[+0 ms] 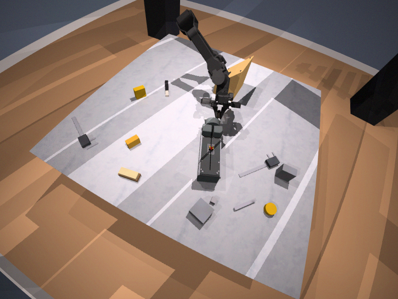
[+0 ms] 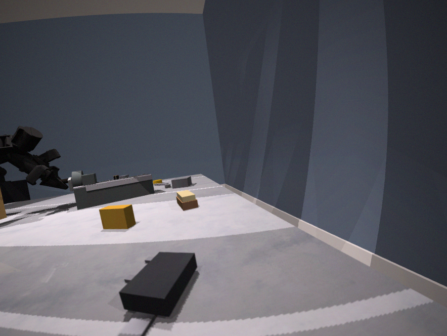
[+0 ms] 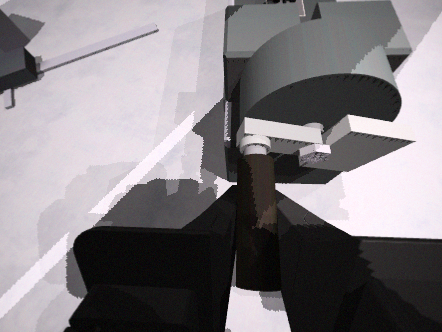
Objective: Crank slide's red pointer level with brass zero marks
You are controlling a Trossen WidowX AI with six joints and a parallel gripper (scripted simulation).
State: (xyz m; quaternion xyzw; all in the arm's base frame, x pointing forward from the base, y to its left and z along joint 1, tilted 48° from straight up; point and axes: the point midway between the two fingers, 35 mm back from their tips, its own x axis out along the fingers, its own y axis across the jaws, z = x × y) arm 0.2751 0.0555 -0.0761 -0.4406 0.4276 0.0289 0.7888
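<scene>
My gripper tip is now 17 cm short of the red pointer, 5 cm to the right of it and 1 cm below it. Also, from my gripper tip: tan block 43 cm ahead, 20 cm to the right, 6 cm below; yellow disc 39 cm to the left, 25 cm ahead, 6 cm below; dark brown crank handle 3 cm above, 2 cm behind, 1 cm to the right.
</scene>
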